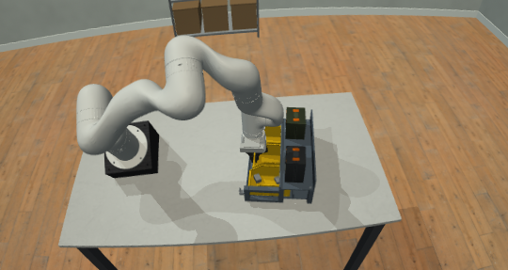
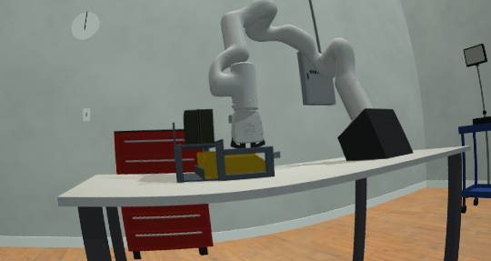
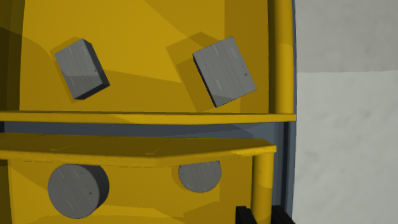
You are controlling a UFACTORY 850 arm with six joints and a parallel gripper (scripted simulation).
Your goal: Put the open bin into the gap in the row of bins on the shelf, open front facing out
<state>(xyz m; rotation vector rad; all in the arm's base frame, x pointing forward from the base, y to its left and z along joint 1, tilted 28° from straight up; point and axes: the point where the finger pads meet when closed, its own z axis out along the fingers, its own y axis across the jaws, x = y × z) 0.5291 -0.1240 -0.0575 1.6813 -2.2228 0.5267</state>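
Now: the grey shelf 100 mm ahead of my hand, 30 mm to the right of it and 20 mm above it.
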